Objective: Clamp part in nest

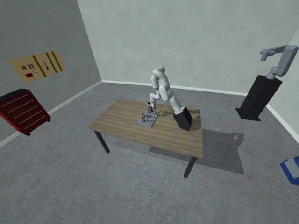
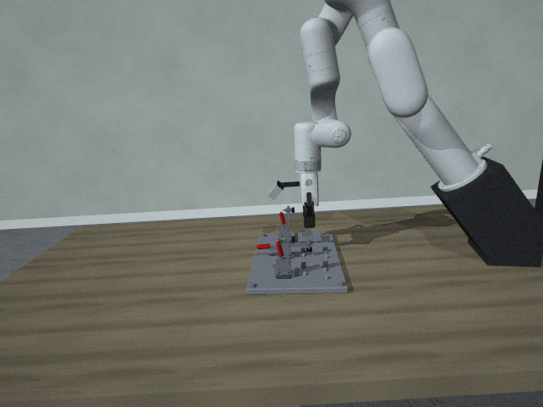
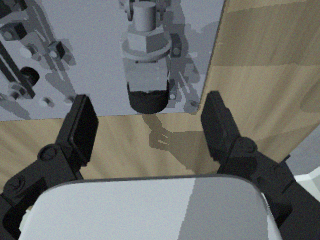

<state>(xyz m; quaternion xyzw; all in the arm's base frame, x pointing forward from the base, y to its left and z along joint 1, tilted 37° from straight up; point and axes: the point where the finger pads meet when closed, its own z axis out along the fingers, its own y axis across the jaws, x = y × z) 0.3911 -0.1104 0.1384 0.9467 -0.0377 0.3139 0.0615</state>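
Right now the flat grey block is 5 cm below my hand. The rest, counted from my hand: grey fixture plate: 6 cm ahead, 10 cm to the left, 8 cm below.
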